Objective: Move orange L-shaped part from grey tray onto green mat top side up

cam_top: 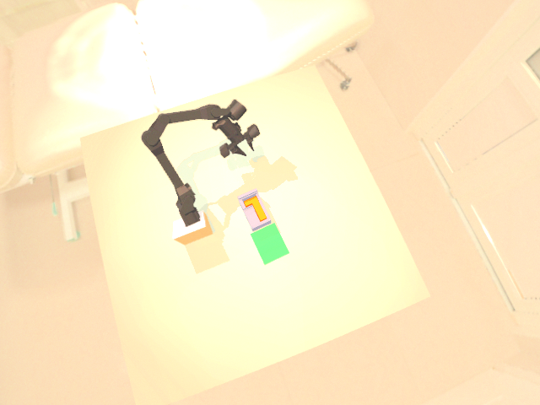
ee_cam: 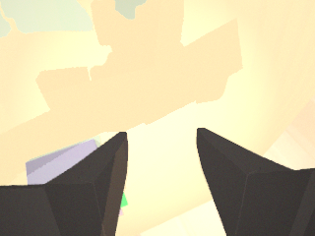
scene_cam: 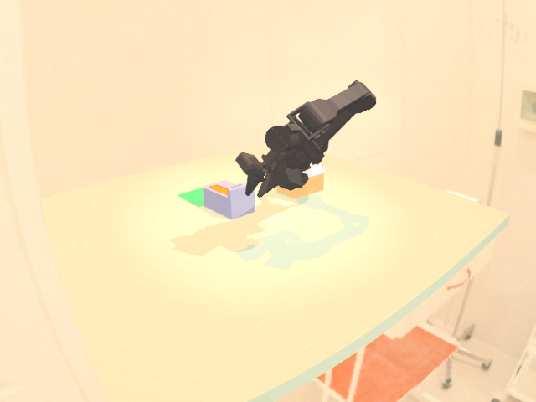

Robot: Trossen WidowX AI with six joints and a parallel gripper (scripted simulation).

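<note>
The orange L-shaped part is 80 mm behind my gripper tip, 210 mm to the right of it and 70 mm below it. The rest, counted from my gripper tip: green mat: 90 mm behind, 380 mm to the right, 140 mm below.
</note>
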